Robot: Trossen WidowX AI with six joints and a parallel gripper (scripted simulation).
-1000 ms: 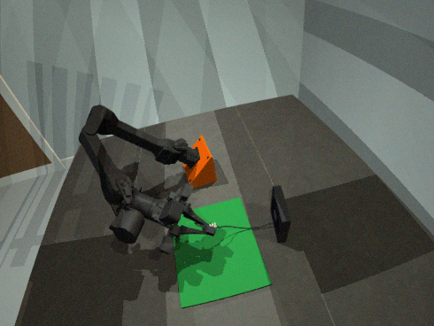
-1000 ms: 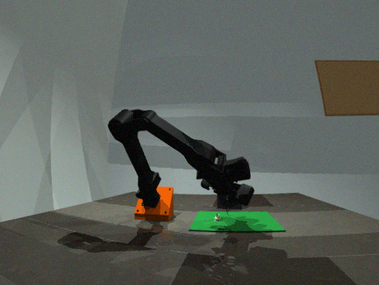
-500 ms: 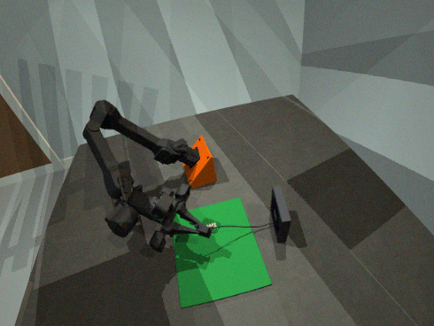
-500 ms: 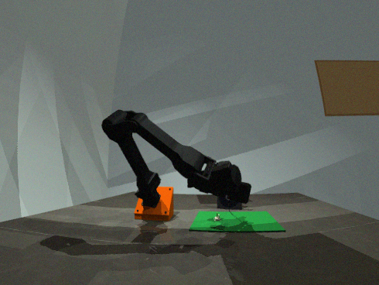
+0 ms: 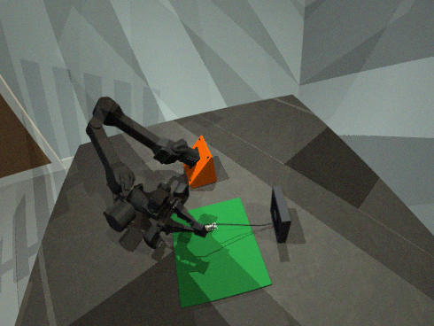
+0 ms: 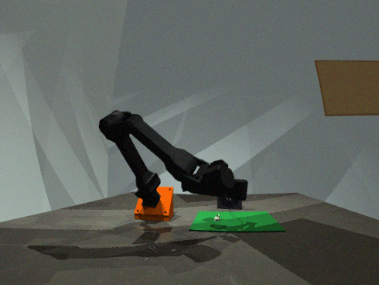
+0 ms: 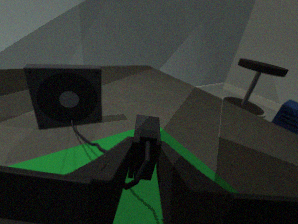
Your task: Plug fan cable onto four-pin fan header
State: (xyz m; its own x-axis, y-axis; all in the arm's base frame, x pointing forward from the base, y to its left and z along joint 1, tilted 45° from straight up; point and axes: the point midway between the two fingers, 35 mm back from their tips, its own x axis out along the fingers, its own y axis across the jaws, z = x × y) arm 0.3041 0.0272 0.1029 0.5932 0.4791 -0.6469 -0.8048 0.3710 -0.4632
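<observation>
The green board is 14 cm below my gripper tip and 3 cm to the left of it. Also, from my gripper tip: black fan (22 cm to the left, 6 cm below, 1 cm behind); then plug (1 cm below).
</observation>
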